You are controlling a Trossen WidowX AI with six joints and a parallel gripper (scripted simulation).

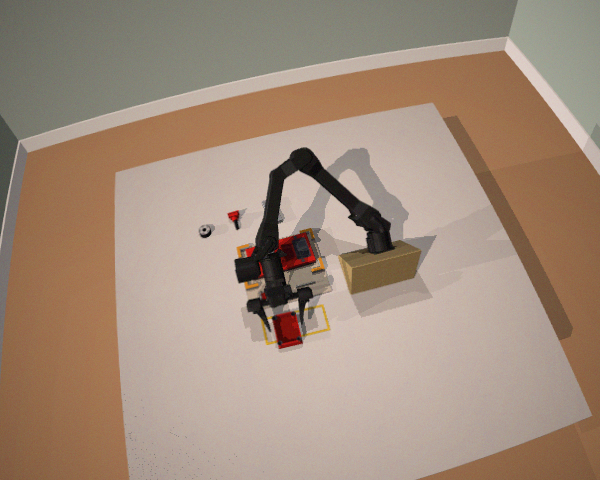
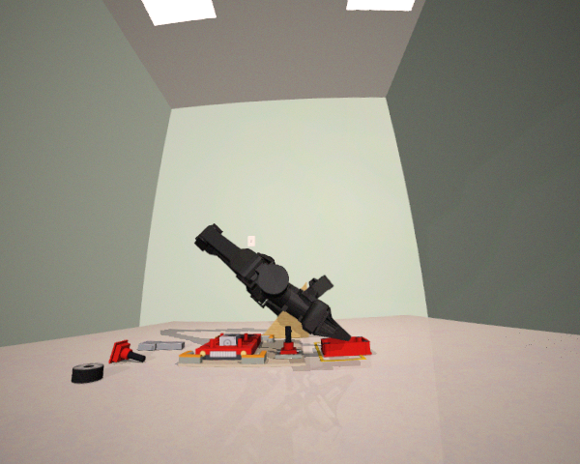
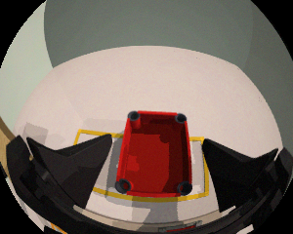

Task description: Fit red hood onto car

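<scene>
Now: the red hood 30 mm below my gripper tip. Round my gripper tip: grey engine block 10 mm behind, 240 mm to the right, 10 mm below; black wheel 160 mm ahead, 430 mm to the right, 30 mm below; black post 20 mm ahead, 120 mm to the right.
</scene>
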